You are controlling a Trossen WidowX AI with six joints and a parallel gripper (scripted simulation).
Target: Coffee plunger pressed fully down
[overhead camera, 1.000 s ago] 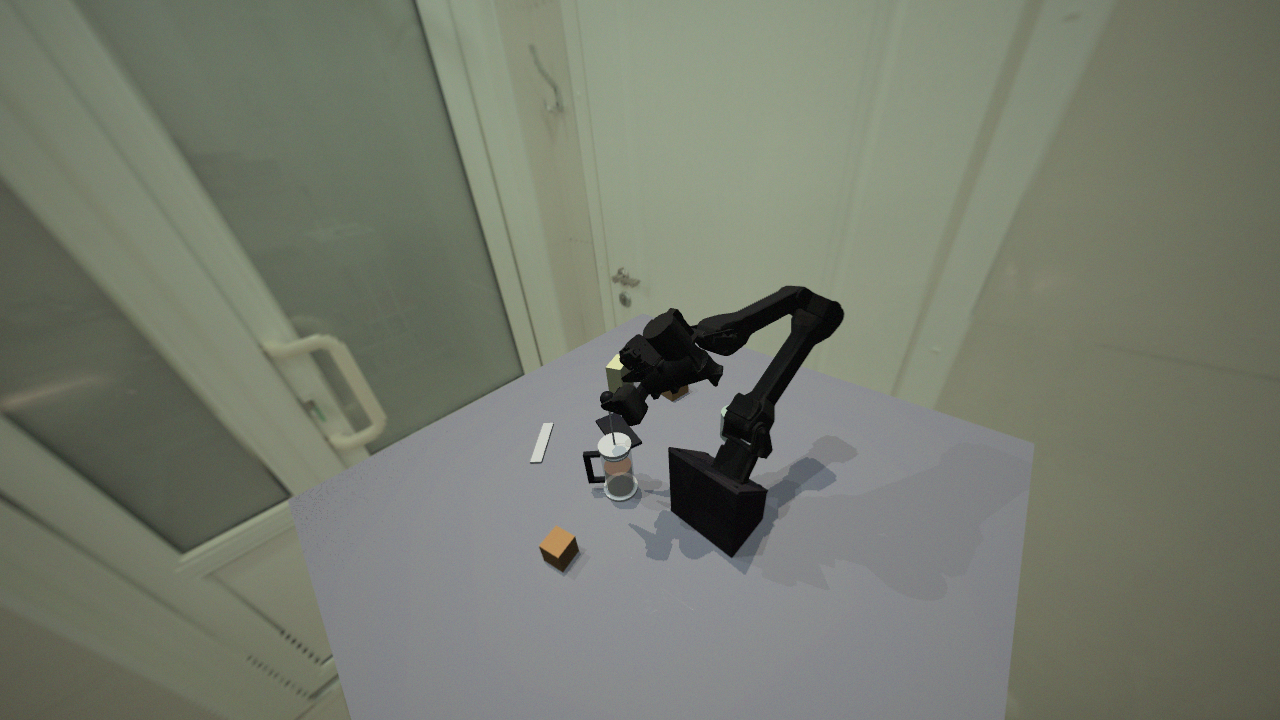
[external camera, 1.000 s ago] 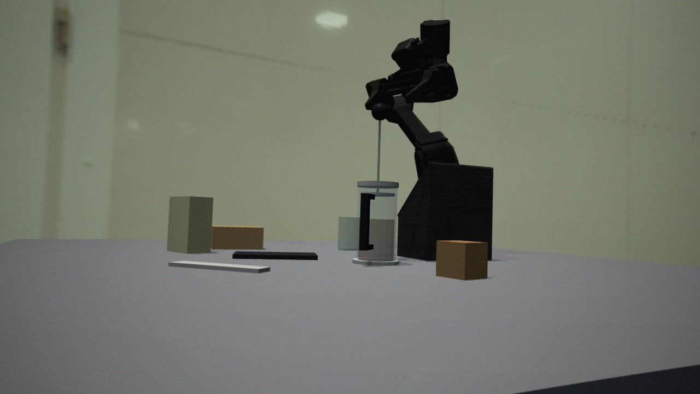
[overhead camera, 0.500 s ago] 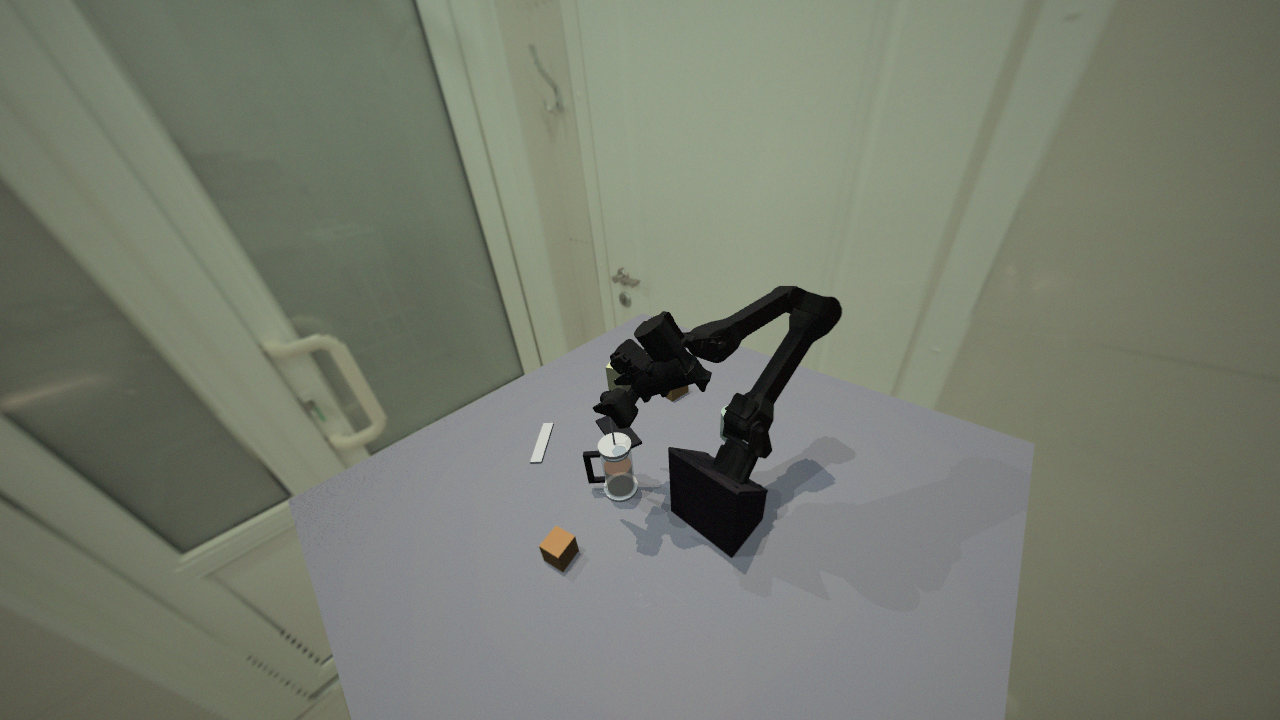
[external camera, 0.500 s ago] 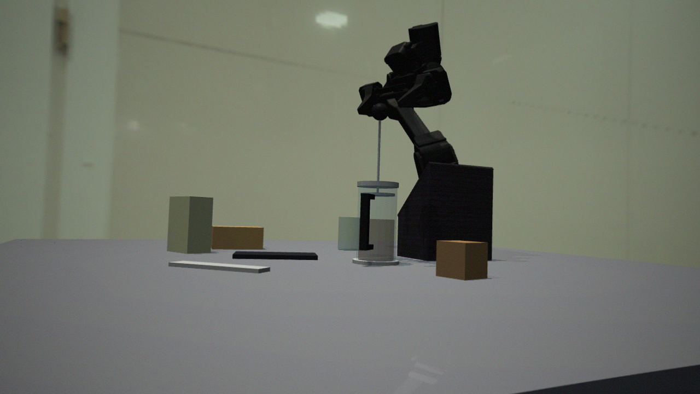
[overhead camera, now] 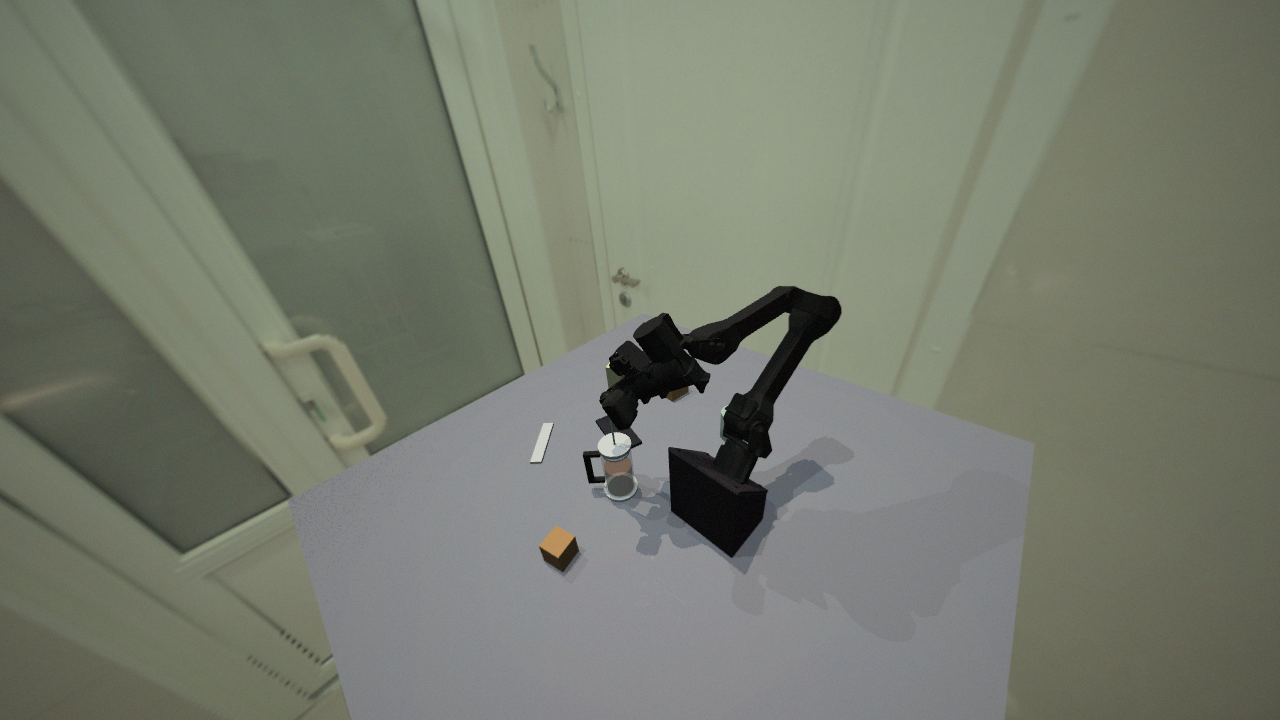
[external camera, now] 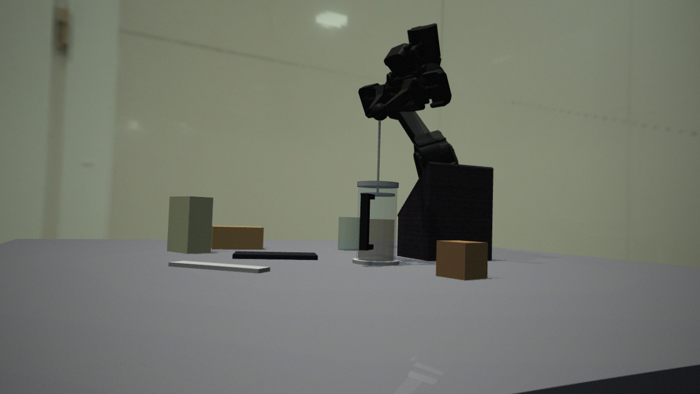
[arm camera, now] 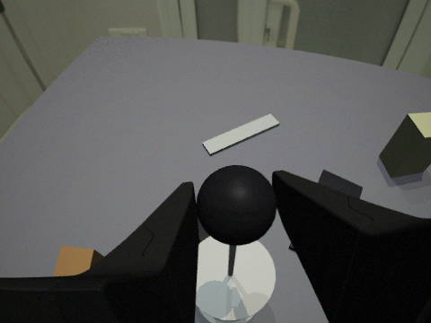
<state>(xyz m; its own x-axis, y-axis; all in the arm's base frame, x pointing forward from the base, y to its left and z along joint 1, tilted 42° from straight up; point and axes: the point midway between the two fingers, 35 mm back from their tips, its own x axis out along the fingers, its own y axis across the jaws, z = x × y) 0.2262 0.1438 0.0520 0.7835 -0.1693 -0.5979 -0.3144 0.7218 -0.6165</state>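
The glass coffee press is 140 mm below my gripper tip, 10 mm to the left of it and 10 mm ahead of it. Round my gripper tip: pale green cup (310 mm to the right, 230 mm below, 130 mm behind); flat black plate (270 mm below, 130 mm to the right, 130 mm ahead).
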